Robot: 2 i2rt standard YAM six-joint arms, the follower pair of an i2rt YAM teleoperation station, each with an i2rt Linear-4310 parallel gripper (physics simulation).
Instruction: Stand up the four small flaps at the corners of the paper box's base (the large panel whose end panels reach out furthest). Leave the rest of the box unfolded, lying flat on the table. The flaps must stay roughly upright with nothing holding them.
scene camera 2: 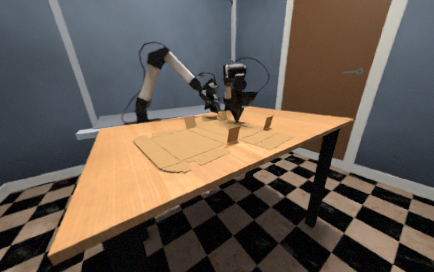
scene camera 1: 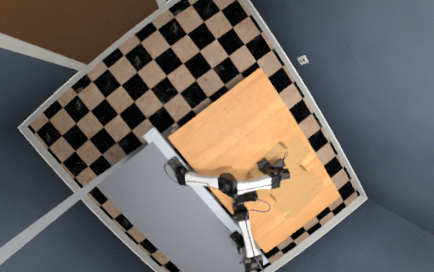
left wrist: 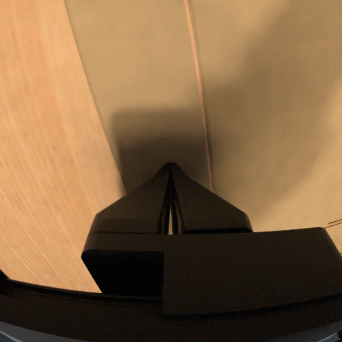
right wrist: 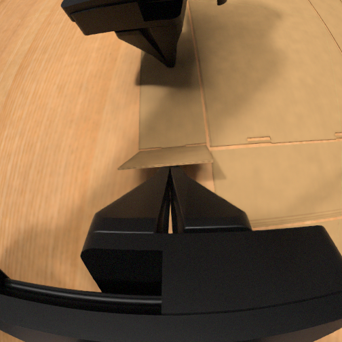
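Seen in the pictures: left gripper, fingertip midpoint: point(scene camera 2: 236, 122) point(scene camera 1: 262, 164); right gripper, fingertip midpoint: point(scene camera 2: 221, 114) point(scene camera 1: 249, 178); left arm's base, link origin: point(scene camera 1: 181, 170); right arm's base, link origin: point(scene camera 2: 143, 122) point(scene camera 1: 241, 241).
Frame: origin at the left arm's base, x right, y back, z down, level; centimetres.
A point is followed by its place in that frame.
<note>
The flat tan paper box point(scene camera 1: 297, 187) @(x 58.4, y -54.5, z -1.6 cm) point(scene camera 2: 175, 144) @(x 64.5, y -53.5, z -1.7 cm) point(right wrist: 260, 90) lies unfolded on the table. In scene camera 2, three small flaps stand roughly upright: one flap point(scene camera 2: 190, 121) @(x 51.5, y -36.9, z -4.8 cm) at the left, one flap point(scene camera 2: 233, 135) @(x 47.7, y -64.3, z -4.2 cm) nearest the camera and one flap point(scene camera 2: 268, 122) @(x 25.6, y -61.2, z -4.6 cm) at the right. The fourth flap point(scene camera 2: 222, 115) @(x 30.0, y -33.0, z -4.3 cm) point(right wrist: 167, 157) is raised steeply, tilted a little towards the right gripper. My right gripper point(right wrist: 169, 169) is shut and empty, its tips at this flap's outer face. My left gripper point(scene camera 2: 237, 121) @(x 28.4, y -43.7, z -1.7 cm) point(left wrist: 170, 170) point(right wrist: 171, 62) is shut and empty, low over the narrow panel beside the crease.
The wooden table point(scene camera 1: 225, 120) @(x -8.9, y -40.8, z -1.5 cm) point(scene camera 2: 115, 200) @(x 81.3, y -72.5, z -1.5 cm) carries the box near its far-right side in scene camera 1. The two arms reach in close together from the grey bench point(scene camera 1: 165, 200) @(x 9.8, y 20.5, z -0.5 cm). The left gripper's body hangs close beyond the raised flap in the right wrist view.
</note>
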